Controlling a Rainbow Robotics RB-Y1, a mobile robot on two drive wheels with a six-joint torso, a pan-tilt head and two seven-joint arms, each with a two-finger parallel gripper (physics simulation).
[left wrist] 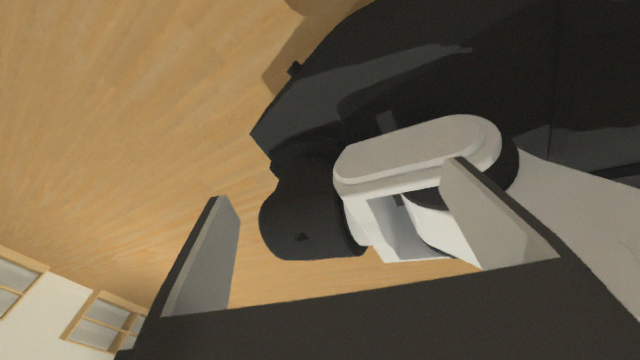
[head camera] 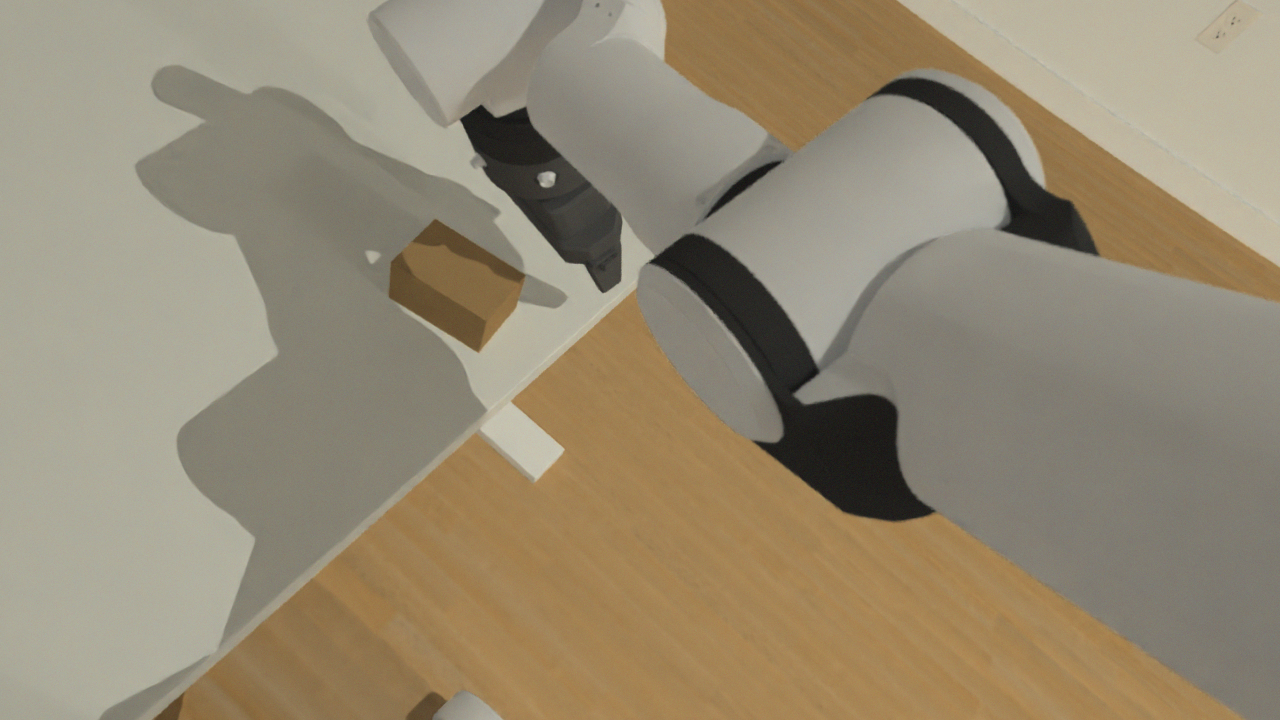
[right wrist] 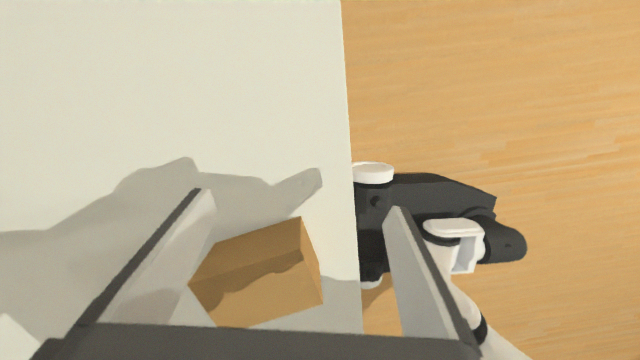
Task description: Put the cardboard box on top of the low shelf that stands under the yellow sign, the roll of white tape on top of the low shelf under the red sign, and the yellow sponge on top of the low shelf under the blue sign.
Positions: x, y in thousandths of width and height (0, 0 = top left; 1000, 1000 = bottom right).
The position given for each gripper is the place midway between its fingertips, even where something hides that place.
Observation:
In view: the left gripper (left wrist: 526, 532), the right gripper (head camera: 446, 334), a brown cardboard box (head camera: 346, 385) and a white leg block (head camera: 168, 551).
The brown cardboard box also shows in the right wrist view (right wrist: 415, 762). The right gripper also shows in the right wrist view (right wrist: 473, 579). The white leg block shows as well in the right wrist view (right wrist: 184, 326). The left wrist view does not show the brown cardboard box: it is out of frame.

